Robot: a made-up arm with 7 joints. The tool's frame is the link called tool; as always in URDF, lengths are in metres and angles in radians. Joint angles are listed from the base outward. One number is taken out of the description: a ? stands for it. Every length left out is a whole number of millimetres.
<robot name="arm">
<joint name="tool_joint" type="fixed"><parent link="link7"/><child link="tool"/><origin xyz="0 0 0"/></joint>
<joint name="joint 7" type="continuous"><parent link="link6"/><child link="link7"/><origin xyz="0 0 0" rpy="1.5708 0 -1.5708"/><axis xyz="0 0 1"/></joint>
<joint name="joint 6" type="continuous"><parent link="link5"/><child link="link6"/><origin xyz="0 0 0" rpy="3.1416 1.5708 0"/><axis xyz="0 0 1"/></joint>
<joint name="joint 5" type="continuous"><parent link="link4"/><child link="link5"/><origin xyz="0.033 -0.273 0" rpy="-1.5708 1.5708 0"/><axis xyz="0 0 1"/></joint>
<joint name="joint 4" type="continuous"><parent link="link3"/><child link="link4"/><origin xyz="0.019 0 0" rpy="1.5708 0 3.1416"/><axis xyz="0 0 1"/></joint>
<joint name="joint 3" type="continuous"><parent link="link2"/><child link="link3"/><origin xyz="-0.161 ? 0" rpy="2.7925 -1.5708 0"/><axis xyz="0 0 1"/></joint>
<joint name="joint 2" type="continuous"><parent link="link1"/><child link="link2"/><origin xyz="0 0 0" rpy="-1.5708 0 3.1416"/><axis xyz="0 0 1"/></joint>
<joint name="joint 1" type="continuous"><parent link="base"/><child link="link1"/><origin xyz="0 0 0" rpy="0 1.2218 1.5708"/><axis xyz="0 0 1"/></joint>
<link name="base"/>
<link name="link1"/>
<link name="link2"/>
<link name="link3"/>
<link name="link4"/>
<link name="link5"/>
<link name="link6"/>
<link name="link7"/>
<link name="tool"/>
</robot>
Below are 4 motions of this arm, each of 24 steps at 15 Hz.
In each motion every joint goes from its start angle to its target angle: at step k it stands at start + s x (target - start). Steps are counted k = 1, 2, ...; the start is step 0. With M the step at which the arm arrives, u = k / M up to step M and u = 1 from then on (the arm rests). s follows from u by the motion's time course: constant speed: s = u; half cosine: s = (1 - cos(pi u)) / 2; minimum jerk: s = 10 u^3 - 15 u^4 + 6 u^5.
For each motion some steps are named. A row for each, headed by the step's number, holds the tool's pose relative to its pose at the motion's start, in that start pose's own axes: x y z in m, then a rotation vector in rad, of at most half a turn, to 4 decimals.
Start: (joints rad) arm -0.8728 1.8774 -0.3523 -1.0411 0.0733 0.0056 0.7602
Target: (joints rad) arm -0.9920 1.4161 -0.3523 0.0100 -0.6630 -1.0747 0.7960
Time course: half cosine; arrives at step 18
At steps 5, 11, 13, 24:
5: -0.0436 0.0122 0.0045 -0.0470 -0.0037 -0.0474
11: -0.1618 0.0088 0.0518 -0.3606 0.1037 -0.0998
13: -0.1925 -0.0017 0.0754 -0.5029 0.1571 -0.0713
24: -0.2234 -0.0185 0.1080 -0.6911 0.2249 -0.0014

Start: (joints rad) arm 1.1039 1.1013 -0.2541 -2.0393 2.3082 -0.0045 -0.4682
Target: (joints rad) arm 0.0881 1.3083 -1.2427 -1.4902 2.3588 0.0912 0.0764
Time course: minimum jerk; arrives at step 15
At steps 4, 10, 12, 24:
4: -0.0050 0.0029 -0.0128 0.0013 0.0644 0.0404
10: 0.0180 0.0308 -0.0547 0.2022 0.2650 0.0893
12: 0.0395 0.0375 -0.0572 0.2770 0.2514 0.0771
24: 0.0493 0.0396 -0.0573 0.3064 0.2393 0.0720

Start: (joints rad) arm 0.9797 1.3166 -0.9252 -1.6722 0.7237 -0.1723 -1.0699
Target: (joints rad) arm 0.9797 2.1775 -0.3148 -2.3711 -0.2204 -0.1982 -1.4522
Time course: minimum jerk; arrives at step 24
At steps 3, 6, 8, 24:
3: -0.0013 0.0044 0.0014 0.0067 -0.0011 -0.0314
6: -0.0066 0.0281 0.0091 0.0406 -0.0070 -0.2059
8: -0.0093 0.0568 0.0187 0.0762 -0.0148 -0.4251
24: 0.0838 0.1987 0.0737 0.1819 -0.2368 -2.2005

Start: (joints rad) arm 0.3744 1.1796 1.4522 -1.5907 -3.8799 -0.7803 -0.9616
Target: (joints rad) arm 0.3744 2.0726 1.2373 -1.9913 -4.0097 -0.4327 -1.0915
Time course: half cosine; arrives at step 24
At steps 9, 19, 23, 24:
9: 0.0012 -0.1171 0.0426 -0.4881 0.0651 0.0519
19: 0.0388 -0.2529 0.2062 -1.4316 0.0614 0.1047
23: 0.0475 -0.2612 0.2388 -1.5905 0.0432 0.1093
24: 0.0479 -0.2615 0.2402 -1.5973 0.0423 0.1094

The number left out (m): 0.059
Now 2 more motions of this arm.
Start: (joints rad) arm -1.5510 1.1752 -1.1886 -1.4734 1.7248 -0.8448 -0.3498
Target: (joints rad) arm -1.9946 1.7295 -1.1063 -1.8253 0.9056 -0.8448 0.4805
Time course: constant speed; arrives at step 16
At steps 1, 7, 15, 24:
1: 0.0124 0.0038 -0.0077 -0.0472 -0.0459 -0.0002
7: 0.0918 0.0194 -0.0430 -0.3511 -0.2602 -0.0320
15: 0.2017 0.0231 -0.0584 -0.7516 -0.3678 -0.1741
24: 0.2149 0.0224 -0.0578 -0.7958 -0.3667 -0.2003

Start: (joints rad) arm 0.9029 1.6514 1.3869 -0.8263 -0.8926 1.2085 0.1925
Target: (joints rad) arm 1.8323 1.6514 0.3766 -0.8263 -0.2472 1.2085 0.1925
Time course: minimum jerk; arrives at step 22
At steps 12, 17, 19, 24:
12: -0.0727 -0.1324 0.0603 0.1687 -0.4505 -0.7238
17: -0.1691 -0.1707 0.0268 0.3022 -0.5601 -1.2019
19: -0.1872 -0.1713 0.0157 0.3326 -0.5673 -1.2901
24: -0.1932 -0.1710 0.0117 0.3435 -0.5689 -1.3199

